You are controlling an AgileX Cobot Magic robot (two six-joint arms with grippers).
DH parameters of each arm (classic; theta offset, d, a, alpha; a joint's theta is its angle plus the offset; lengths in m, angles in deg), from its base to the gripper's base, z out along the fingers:
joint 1: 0 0.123 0 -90
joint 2: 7.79 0 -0.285 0
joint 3: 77.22 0 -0.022 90
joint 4: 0 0.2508 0 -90
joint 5: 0 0 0.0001 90
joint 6: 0 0.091 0 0
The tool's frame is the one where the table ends.
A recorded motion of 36 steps. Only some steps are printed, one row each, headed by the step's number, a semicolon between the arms.
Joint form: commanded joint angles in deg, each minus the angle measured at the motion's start. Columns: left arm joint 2, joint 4, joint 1, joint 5, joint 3, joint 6; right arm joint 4, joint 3, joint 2, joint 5, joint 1, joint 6.
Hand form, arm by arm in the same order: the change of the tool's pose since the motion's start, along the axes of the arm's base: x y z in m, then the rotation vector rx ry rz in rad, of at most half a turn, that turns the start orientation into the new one. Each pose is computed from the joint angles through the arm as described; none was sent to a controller.
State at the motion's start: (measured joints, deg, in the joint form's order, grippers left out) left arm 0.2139 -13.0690 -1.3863 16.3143 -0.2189 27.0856; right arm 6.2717 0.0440 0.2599 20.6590 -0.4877 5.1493
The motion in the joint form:
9: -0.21 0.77 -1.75 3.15 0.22 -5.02; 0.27 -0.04 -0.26 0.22 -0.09 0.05
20: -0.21 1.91 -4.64 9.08 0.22 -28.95; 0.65 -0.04 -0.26 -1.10 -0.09 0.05
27: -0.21 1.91 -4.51 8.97 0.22 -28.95; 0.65 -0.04 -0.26 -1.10 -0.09 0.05
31: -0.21 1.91 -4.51 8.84 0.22 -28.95; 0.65 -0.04 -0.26 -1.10 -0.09 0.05
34: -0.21 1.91 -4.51 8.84 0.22 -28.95; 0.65 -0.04 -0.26 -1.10 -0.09 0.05
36: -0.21 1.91 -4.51 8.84 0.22 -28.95; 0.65 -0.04 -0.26 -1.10 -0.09 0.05
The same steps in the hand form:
9: -0.0015 -0.0023 -0.0059 -0.0685 0.0624 -0.0225; -0.0004 0.0001 0.0002 0.0055 -0.0014 -0.0010
20: -0.0050 -0.0057 -0.0149 -0.4369 0.2180 0.0252; 0.0002 0.0001 0.0022 0.0121 -0.0244 -0.0030
27: -0.0049 -0.0056 -0.0147 -0.4374 0.2156 0.0273; 0.0002 0.0001 0.0022 0.0121 -0.0244 -0.0030
31: -0.0049 -0.0056 -0.0145 -0.4378 0.2133 0.0273; 0.0002 0.0001 0.0022 0.0121 -0.0244 -0.0030
34: -0.0049 -0.0056 -0.0145 -0.4378 0.2133 0.0273; 0.0002 0.0001 0.0022 0.0121 -0.0244 -0.0030
36: -0.0049 -0.0056 -0.0145 -0.4378 0.2133 0.0273; 0.0002 0.0001 0.0022 0.0121 -0.0244 -0.0030

